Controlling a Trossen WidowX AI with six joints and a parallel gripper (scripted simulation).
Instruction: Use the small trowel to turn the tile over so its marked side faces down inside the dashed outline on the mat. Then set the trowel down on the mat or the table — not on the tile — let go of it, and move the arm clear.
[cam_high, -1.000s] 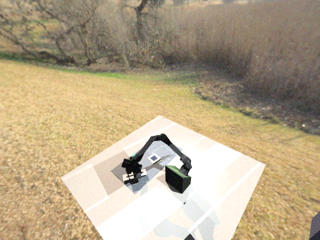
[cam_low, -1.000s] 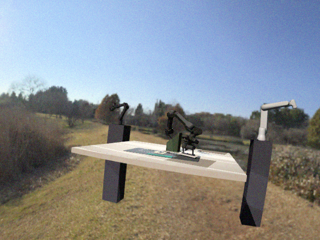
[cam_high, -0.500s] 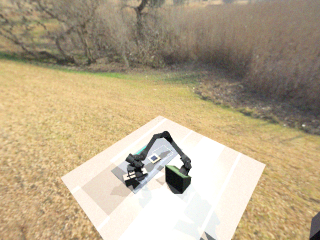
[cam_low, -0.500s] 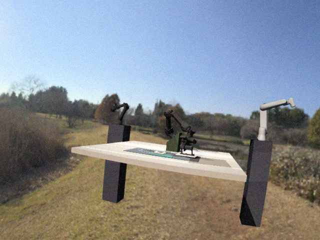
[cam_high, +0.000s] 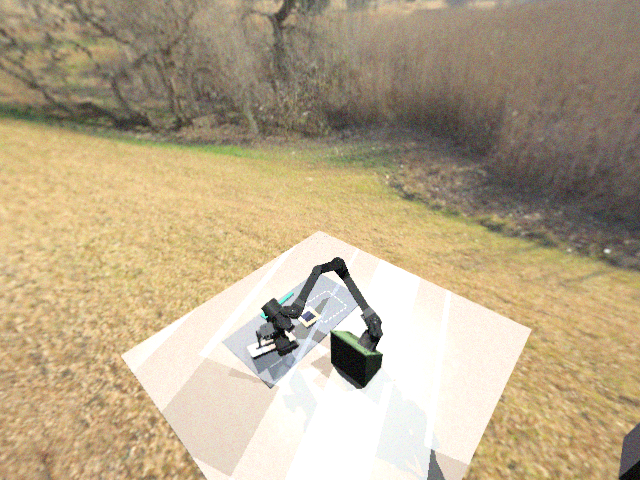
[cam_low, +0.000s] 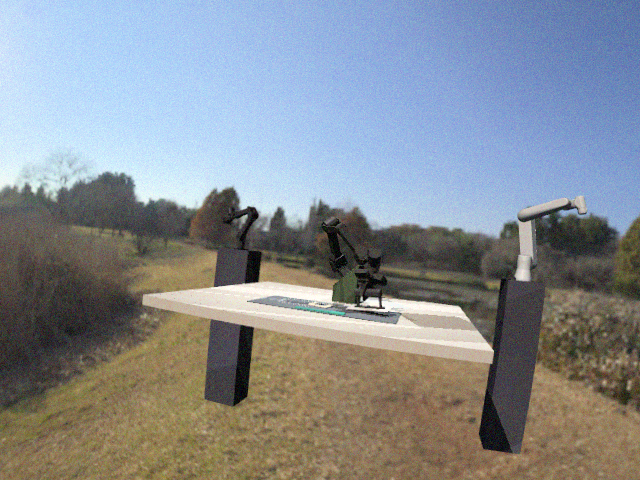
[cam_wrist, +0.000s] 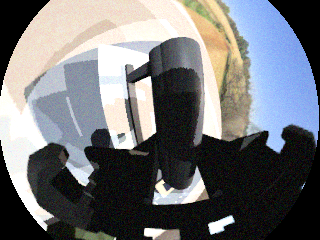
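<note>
Now: the grey mat 15 cm to the right of my gripper tip and 8 cm below it. The rest, counted from my gripper tip: tile 19 cm to the right, 6 cm below, 3 cm behind; then teal trowel 14 cm ahead, 13 cm to the right, 6 cm below.
</note>
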